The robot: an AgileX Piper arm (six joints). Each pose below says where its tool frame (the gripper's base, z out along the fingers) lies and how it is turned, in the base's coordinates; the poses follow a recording.
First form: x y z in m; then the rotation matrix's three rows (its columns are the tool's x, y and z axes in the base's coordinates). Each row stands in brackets.
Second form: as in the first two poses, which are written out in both.
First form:
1: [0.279, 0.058, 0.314], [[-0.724, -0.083, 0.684], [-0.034, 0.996, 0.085], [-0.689, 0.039, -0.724]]
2: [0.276, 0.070, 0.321], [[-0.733, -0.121, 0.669], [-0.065, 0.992, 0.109], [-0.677, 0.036, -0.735]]
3: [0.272, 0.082, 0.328], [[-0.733, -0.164, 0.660], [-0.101, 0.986, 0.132], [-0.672, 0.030, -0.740]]
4: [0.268, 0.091, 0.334], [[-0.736, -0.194, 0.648], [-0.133, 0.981, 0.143], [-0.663, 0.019, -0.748]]
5: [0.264, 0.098, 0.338], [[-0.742, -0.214, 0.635], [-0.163, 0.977, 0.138], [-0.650, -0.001, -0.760]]
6: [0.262, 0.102, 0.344], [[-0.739, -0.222, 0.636], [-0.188, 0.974, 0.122], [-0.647, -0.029, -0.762]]
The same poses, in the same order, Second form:
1: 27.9, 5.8, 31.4, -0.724, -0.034, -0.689, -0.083, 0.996, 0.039
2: 27.6, 7.0, 32.1, -0.733, -0.065, -0.677, -0.121, 0.992, 0.036
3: 27.2, 8.2, 32.8, -0.733, -0.101, -0.672, -0.164, 0.986, 0.030
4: 26.8, 9.1, 33.4, -0.736, -0.133, -0.663, -0.194, 0.981, 0.019
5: 26.4, 9.8, 33.8, -0.742, -0.163, -0.650, -0.214, 0.977, -0.001
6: 26.2, 10.2, 34.4, -0.739, -0.188, -0.647, -0.222, 0.974, -0.029
